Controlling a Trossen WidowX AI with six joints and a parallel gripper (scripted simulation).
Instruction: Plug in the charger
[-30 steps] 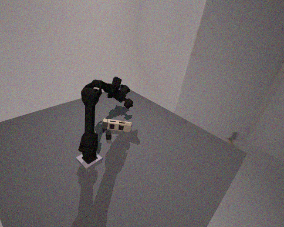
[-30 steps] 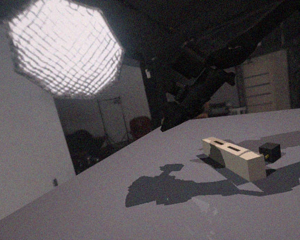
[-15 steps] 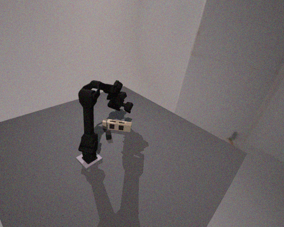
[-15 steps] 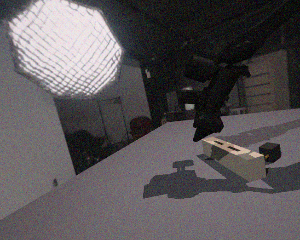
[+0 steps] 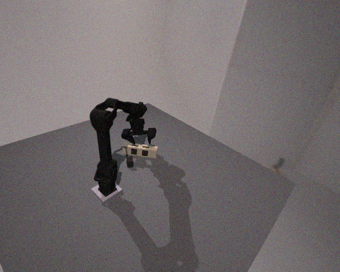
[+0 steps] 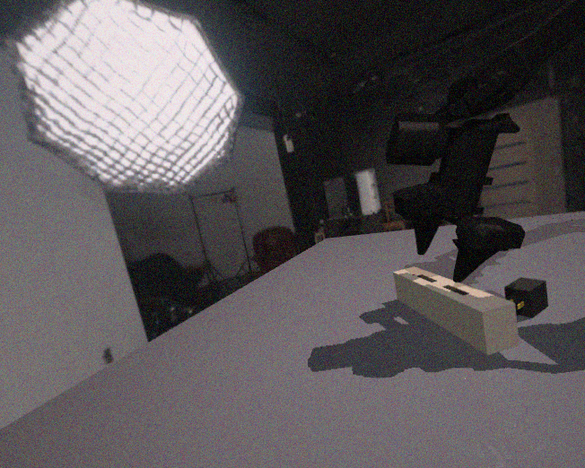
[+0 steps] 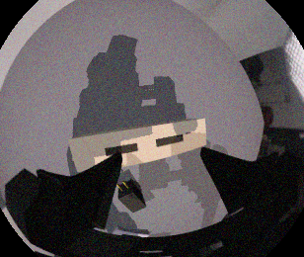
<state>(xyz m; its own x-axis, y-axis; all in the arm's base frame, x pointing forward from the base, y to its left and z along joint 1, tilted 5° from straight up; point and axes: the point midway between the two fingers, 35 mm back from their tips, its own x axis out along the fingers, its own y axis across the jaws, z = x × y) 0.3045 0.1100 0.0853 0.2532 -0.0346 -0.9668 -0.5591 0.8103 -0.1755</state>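
Right now my gripper tip is 100 mm past the two-prong charger, 10 mm to the left of it and 60 mm above it.
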